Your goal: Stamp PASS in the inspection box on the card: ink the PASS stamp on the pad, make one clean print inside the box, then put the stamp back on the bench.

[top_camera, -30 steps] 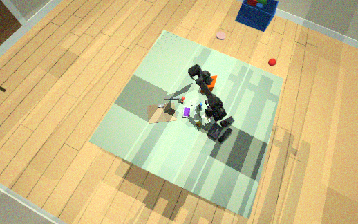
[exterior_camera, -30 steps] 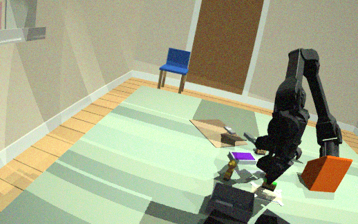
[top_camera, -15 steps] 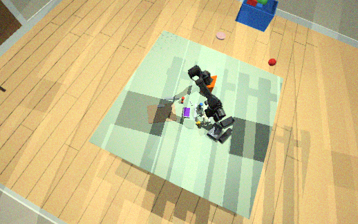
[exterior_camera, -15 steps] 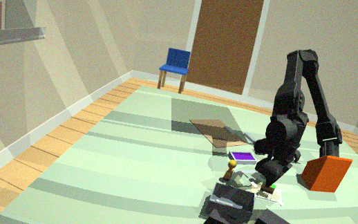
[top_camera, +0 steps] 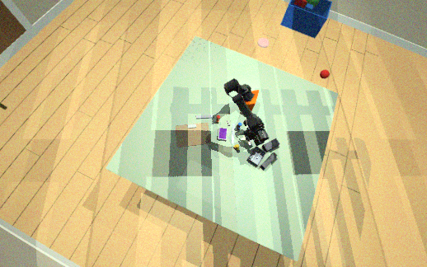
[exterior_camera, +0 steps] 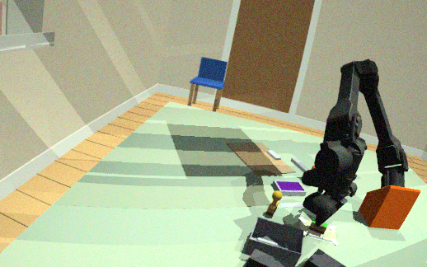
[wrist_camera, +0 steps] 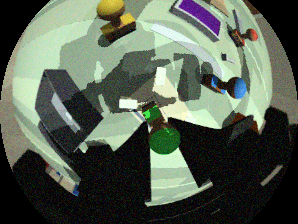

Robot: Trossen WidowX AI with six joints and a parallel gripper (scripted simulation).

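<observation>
Now: the white card 3 cm below my gripper tip, 1 cm to the right of it and 1 cm behind it. From my gripper tip the other things lie so: blue-knobbed stamp 11 cm to the right, 3 cm behind, 1 cm below; yellow-knobbed stamp 12 cm ahead, 5 cm to the right, 1 cm below; green-knobbed stamp right at my gripper tip.
</observation>
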